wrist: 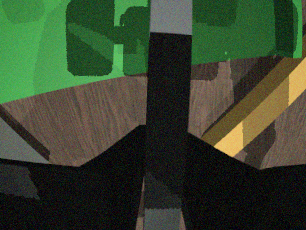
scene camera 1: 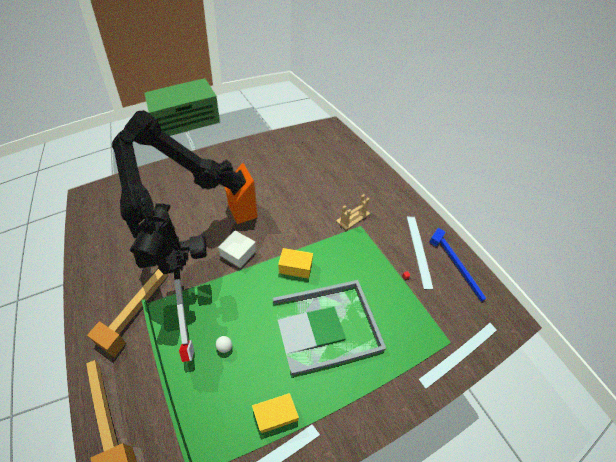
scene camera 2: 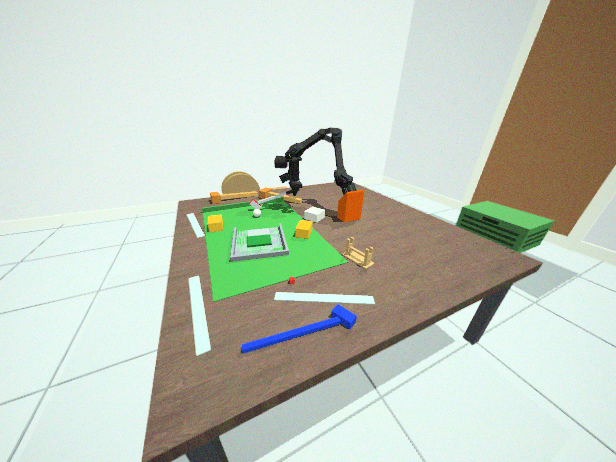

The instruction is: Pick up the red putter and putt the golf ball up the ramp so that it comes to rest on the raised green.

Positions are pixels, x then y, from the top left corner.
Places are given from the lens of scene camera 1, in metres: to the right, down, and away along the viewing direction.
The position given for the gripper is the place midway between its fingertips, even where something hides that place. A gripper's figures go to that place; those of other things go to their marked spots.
gripper (scene camera 1: pixel 179 269): -0.36, 0.11, 0.87
white cube (scene camera 1: pixel 238 249): -0.21, 0.06, 0.97
